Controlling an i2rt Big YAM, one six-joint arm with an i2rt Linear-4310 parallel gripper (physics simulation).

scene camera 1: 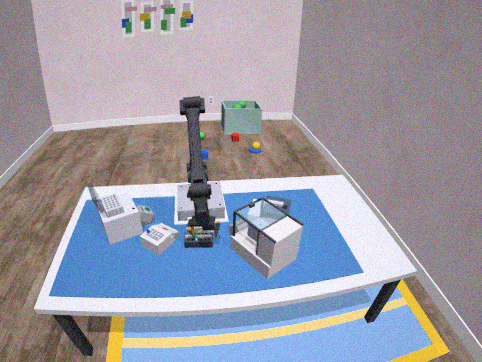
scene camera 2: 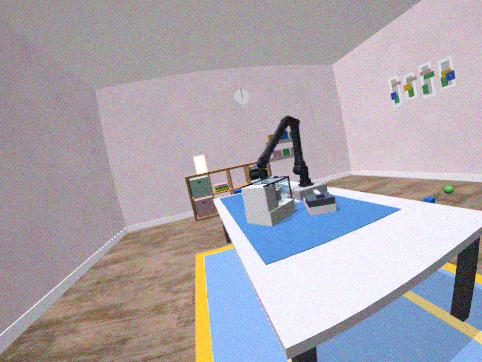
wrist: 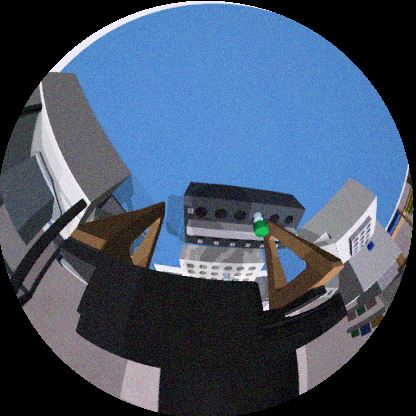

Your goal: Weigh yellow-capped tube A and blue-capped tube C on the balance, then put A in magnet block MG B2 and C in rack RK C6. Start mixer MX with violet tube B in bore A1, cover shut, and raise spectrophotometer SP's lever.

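Frame: origin at the arm's base, x ahead, y left, z up, level; centimetres.
Seen in the pictures: gripper, between the fingertips: (scene camera 1: pixel 205 238) (wrist: pixel 218 217); arm's base, origin of its link: (scene camera 2: pixel 305 185).
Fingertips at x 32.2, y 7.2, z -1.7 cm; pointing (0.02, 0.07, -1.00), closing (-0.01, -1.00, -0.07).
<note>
Offsets run from my fingertips to a thing's top centre. "*": to the spot under its first point.
My gripper (scene camera 1: pixel 204 229) (wrist: pixel 218 217) is open and empty, low over the dark magnet block {dx -1.5, dy -3.3, dz -0.2 cm} (scene camera 1: pixel 199 240) (wrist: pixel 295 204). A green-capped tube {dx +0.1, dy -4.1, dz +0.7 cm} (wrist: pixel 260 225) stands in the block's far row of holes, right beside my right fingertip in the wrist view. A white rack {* dx -10.1, dy +2.1, dz -2.0 cm} (wrist: pixel 186 260) with rows of holes lies on the near side of the block; a pale blue spot shows in one hole. The balance {dx -0.1, dy +23.3, dz +17.3 cm} (scene camera 1: pixel 287 240) (scene camera 2: pixel 258 205) (wrist: pixel 97 135), with glass panels, stands beside the block. Yellow-, blue- and violet-capped tubes cannot be made out. I cannot tell which keypad device is MX or SP.
A small white keypad device {dx -0.2, dy -21.5, dz +2.0 cm} (scene camera 1: pixel 159 238) (wrist: pixel 342 210) and a larger white one {dx -9.0, dy -40.7, dz +12.0 cm} (scene camera 1: pixel 122 222) stand on the other side of the block from the balance. A small grey box {* dx -11.6, dy -31.4, dz +1.3 cm} (scene camera 1: pixel 145 214) is behind them. A dark-topped device {dx -24.4, dy +29.9, dz +5.2 cm} (scene camera 2: pixel 321 201) stands behind the balance.
</note>
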